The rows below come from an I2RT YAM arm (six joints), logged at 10 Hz.
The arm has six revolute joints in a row. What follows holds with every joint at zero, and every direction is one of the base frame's.
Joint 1 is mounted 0.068 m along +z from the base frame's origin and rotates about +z.
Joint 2 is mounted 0.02 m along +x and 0.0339 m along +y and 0.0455 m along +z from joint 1 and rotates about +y.
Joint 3 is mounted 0.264 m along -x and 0.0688 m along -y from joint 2 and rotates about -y.
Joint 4 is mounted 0.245 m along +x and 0.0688 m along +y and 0.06 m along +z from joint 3 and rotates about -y.
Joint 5 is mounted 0.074 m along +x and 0.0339 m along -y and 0.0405 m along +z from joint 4 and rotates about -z.
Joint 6 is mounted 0.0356 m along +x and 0.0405 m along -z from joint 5 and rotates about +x.
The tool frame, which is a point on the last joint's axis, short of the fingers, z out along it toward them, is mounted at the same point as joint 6; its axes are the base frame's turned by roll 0, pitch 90 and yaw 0 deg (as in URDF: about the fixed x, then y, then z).
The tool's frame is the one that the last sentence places.
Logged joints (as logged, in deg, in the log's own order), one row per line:
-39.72 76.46 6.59 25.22 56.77 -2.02
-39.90 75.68 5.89 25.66 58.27 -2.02
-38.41 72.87 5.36 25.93 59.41 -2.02
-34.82 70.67 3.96 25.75 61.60 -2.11
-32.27 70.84 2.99 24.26 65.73 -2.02
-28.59 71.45 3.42 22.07 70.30 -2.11
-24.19 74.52 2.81 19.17 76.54 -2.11
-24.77 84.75 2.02 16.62 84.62 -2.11
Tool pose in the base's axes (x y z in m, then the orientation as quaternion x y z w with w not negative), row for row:
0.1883 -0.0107 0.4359 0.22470 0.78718 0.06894 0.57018
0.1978 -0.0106 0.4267 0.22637 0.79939 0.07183 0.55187
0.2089 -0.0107 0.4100 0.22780 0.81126 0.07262 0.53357
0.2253 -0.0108 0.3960 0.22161 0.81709 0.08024 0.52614
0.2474 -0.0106 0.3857 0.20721 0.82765 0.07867 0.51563
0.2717 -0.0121 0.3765 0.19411 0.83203 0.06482 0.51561
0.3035 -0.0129 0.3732 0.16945 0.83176 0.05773 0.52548
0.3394 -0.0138 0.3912 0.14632 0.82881 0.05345 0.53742
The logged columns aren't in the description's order. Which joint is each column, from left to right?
Columns, left to right: joint 4, joint 3, joint 5, joint 6, joint 2, joint 1.
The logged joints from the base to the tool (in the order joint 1, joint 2, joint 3, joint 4, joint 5, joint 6), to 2 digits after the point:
-2.02 56.77 76.46 -39.72 6.59 25.22
-2.02 58.27 75.68 -39.90 5.89 25.66
-2.02 59.41 72.87 -38.41 5.36 25.93
-2.11 61.60 70.67 -34.82 3.96 25.75
-2.02 65.73 70.84 -32.27 2.99 24.26
-2.11 70.30 71.45 -28.59 3.42 22.07
-2.11 76.54 74.52 -24.19 2.81 19.17
-2.11 84.62 84.75 -24.77 2.02 16.62

